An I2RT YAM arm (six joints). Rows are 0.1 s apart.
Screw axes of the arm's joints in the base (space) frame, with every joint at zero. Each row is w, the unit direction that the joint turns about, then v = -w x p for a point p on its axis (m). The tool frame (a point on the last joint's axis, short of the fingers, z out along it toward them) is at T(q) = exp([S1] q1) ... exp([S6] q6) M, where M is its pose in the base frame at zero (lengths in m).
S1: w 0 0 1 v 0 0 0
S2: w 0 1 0 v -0.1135 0 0.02
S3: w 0 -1 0 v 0.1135 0 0.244
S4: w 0 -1 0 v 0.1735 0 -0.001
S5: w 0 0 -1 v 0 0.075 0
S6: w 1 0 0 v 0 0.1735 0
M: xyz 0.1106 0 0.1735 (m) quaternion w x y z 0.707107 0 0.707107 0
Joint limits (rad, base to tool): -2.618..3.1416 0..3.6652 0..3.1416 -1.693..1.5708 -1.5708..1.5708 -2.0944..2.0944
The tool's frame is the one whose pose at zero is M.
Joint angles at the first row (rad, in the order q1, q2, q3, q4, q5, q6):
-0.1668, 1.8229, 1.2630, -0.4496, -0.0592, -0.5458
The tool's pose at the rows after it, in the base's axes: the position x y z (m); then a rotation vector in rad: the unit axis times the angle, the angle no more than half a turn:
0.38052 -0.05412 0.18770 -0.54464 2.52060 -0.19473
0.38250 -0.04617 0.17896 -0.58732 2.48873 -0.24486
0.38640 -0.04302 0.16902 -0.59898 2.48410 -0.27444
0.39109 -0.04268 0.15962 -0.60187 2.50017 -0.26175
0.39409 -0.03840 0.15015 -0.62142 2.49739 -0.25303
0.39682 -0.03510 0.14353 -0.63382 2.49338 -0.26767
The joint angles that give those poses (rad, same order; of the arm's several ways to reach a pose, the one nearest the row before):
-0.1464, 1.8345, 1.2354, -0.3989, -0.0548, -0.5558
-0.1223, 1.8430, 1.2015, -0.3267, -0.0232, -0.5786
-0.1108, 1.8692, 1.1912, -0.2835, 0.0007, -0.5842
-0.1089, 1.9044, 1.2026, -0.2774, -0.0026, -0.5806
-0.0977, 1.9303, 1.1975, -0.2497, -0.0061, -0.5836
-0.0876, 1.9500, 1.1948, -0.2241, 0.0066, -0.5875

